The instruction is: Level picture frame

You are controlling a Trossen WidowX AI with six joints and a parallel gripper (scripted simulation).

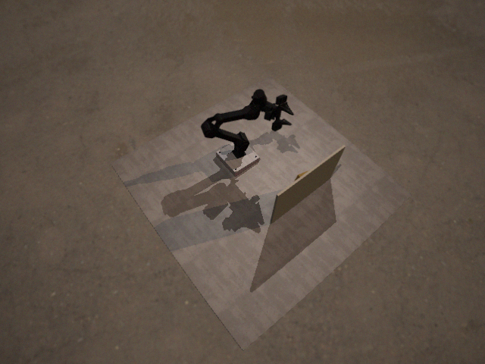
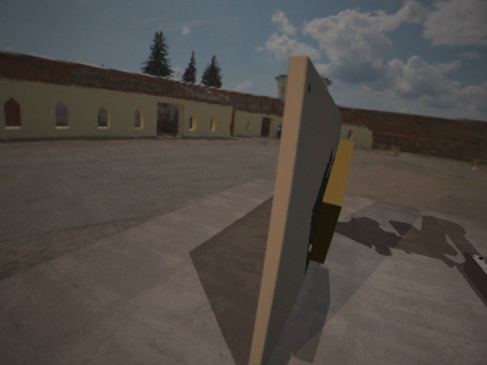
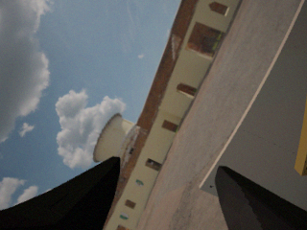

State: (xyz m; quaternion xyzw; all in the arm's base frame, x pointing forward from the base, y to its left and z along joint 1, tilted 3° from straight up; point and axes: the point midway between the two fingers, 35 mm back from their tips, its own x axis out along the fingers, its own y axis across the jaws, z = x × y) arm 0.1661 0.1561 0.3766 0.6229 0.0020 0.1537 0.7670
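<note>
The picture frame is 22 cm ahead of my gripper tip, 3 cm to the right of it and 26 cm below it. Also, from my gripper tip: wall panel (23 cm ahead, 3 cm to the right, 26 cm below).
</note>
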